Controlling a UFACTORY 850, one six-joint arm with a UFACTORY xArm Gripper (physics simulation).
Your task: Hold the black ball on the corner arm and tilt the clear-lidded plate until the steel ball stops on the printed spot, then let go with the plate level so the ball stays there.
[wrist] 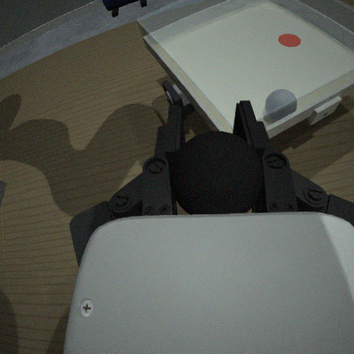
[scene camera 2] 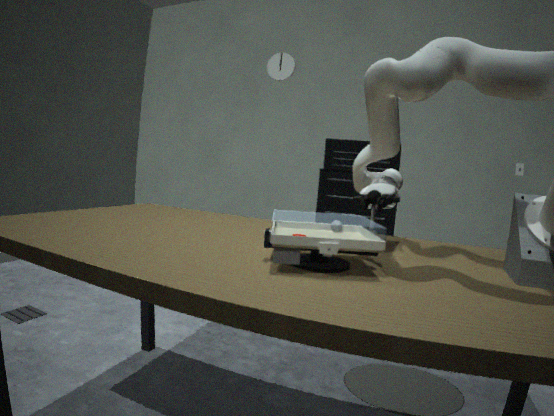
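Note:
My gripper is shut on the black ball above the plate's near corner in the wrist view. The clear-lidded plate is a shallow cream tray with pale walls; a slight tilt is hard to judge. The steel ball lies inside it, close to one wall, a short way from the gripped corner. The red printed spot is toward the far side, well apart from the ball. The corner arm below the black ball is mostly hidden in the wrist view.
The plate stands over a round black base on the wooden table. A grey block sits under the plate's left part. A black cabinet stands behind the table. The robot's base mount is at the right.

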